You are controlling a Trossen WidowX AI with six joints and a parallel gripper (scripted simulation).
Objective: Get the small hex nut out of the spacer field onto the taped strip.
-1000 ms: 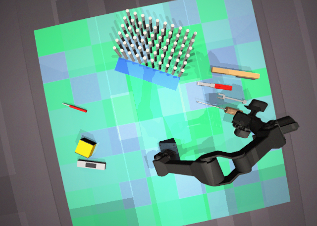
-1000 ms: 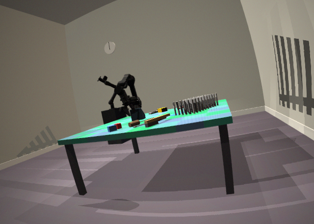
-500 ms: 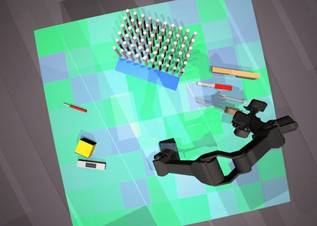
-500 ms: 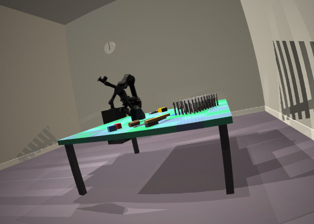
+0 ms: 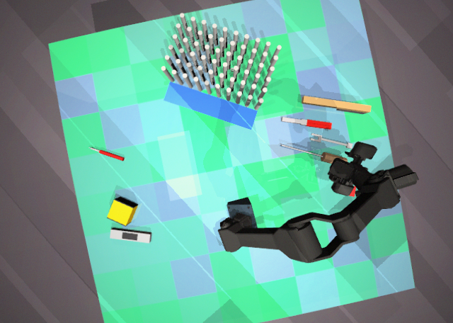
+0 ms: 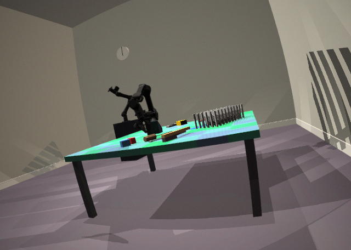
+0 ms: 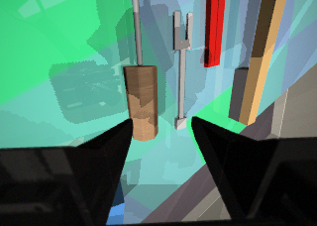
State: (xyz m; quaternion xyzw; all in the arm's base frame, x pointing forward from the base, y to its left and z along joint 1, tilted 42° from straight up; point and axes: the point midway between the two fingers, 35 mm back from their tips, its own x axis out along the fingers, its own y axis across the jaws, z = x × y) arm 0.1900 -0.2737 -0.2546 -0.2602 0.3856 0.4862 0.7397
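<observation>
My gripper tip is 70 mm short of the grey fork tool and 60 mm above it. Round my gripper tip: red block: 120 mm behind, 40 mm to the right, 50 mm below; blue cube: 120 mm behind, 120 mm to the right, 50 mm below; wire hook tool: 30 mm ahead, 100 mm to the left, 50 mm below.
</observation>
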